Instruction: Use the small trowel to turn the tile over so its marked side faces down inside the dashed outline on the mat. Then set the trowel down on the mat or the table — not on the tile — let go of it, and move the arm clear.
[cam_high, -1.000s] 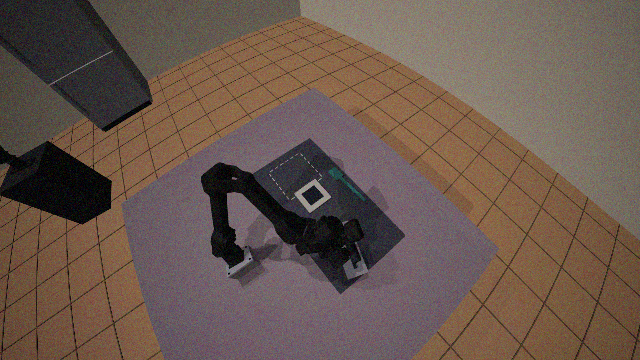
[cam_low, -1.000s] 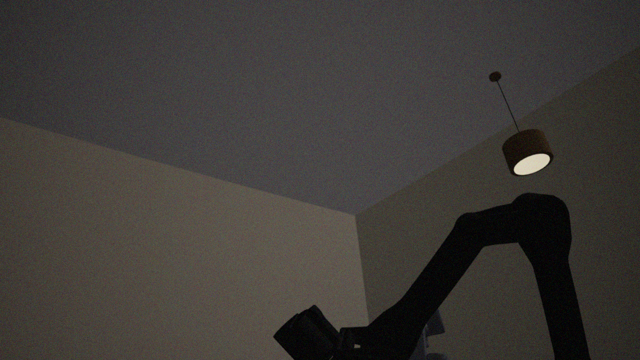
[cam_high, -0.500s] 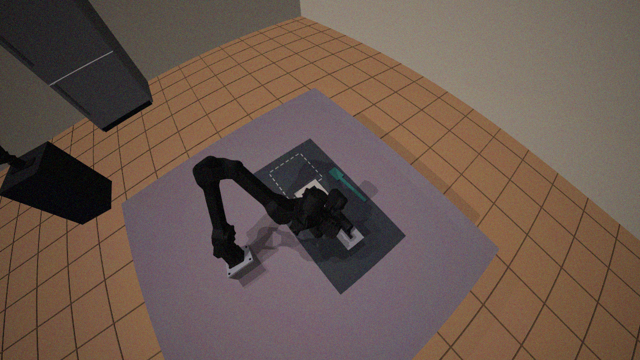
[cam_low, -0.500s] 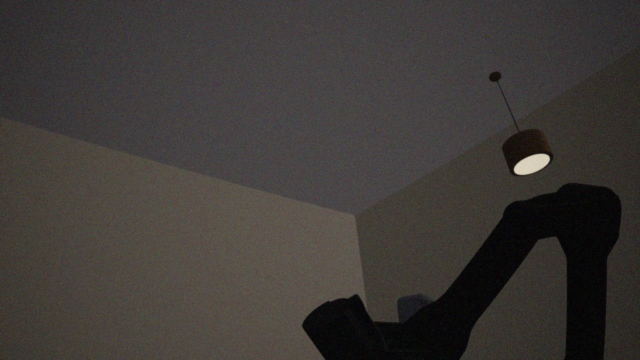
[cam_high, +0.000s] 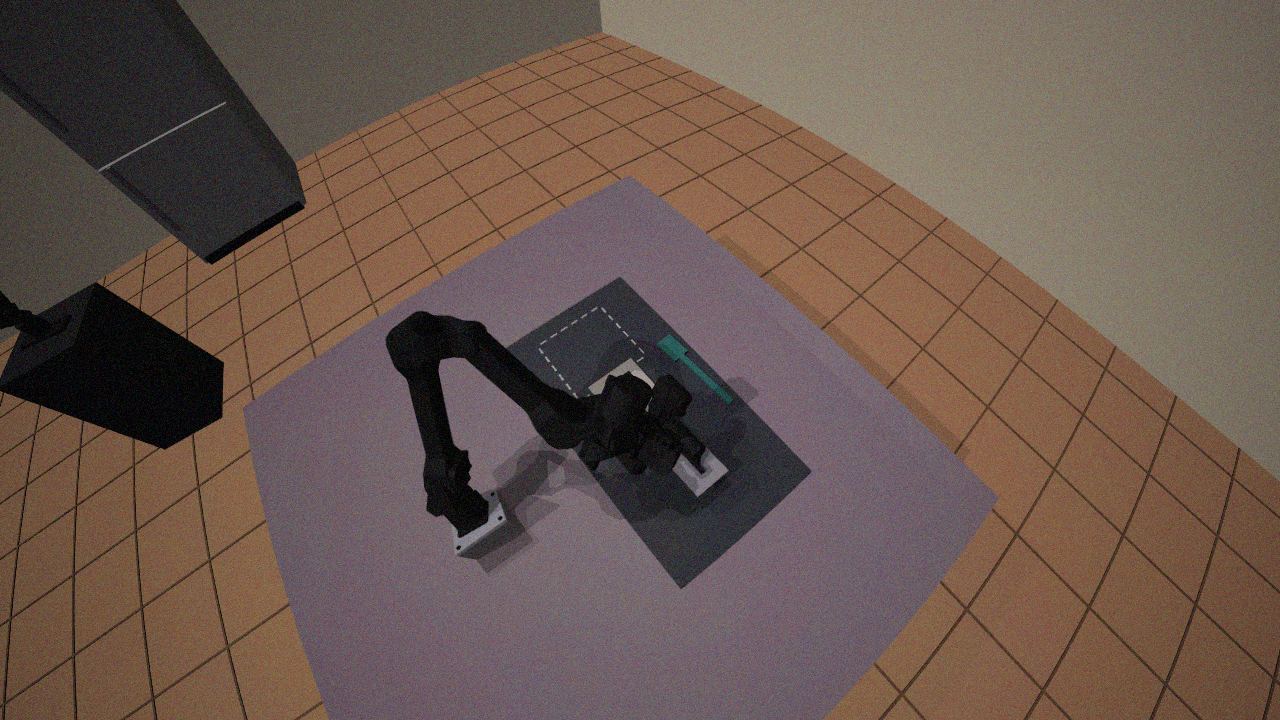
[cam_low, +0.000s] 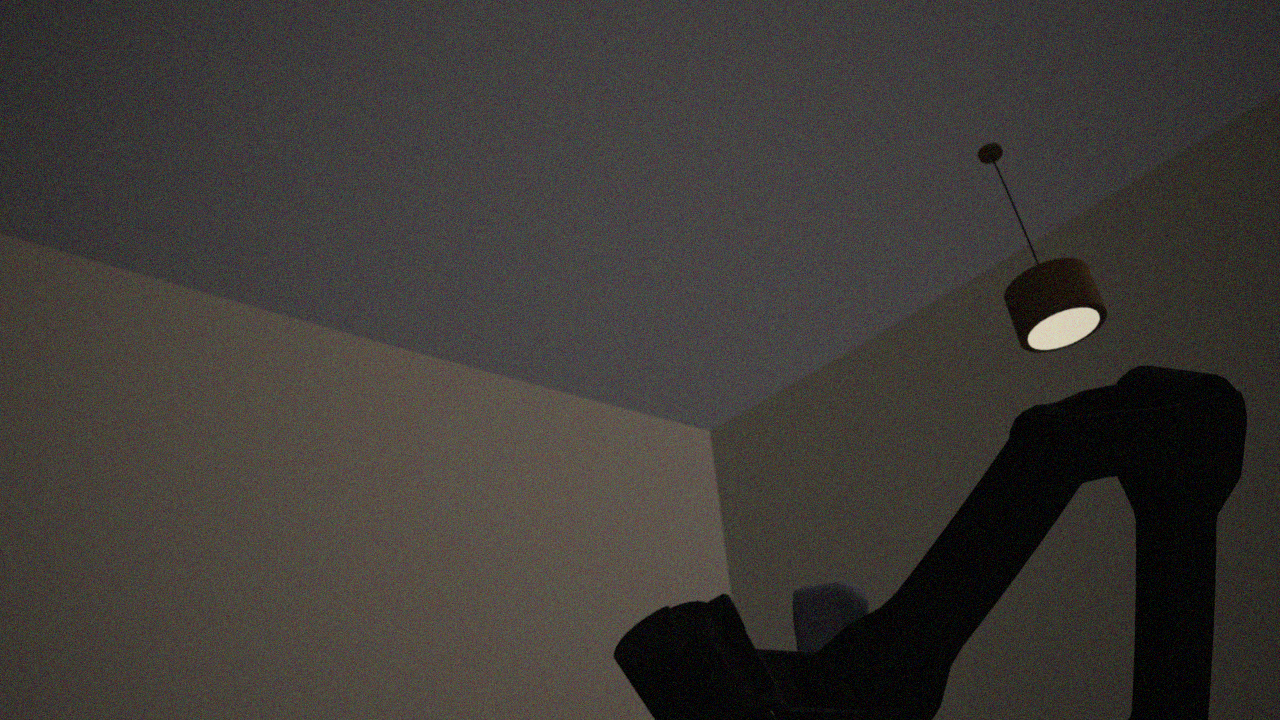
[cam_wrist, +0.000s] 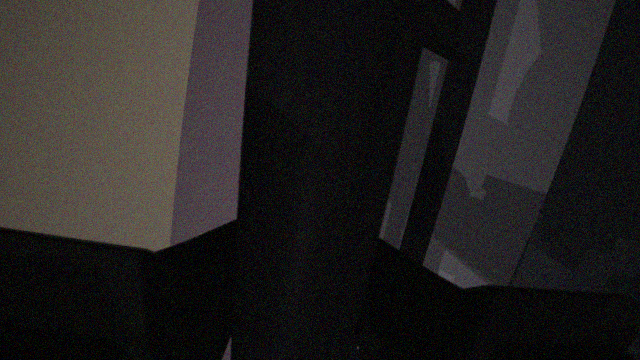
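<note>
Now: the tan tile 4 cm behind my gripper tip, 14 cm to the left of it and 8 cm below it. The rest, counted from my gripper tip: trowel (3 cm behind, 1 cm below); then teal T-shaped piece (11 cm ahead, 13 cm to the left, 8 cm below).
</note>
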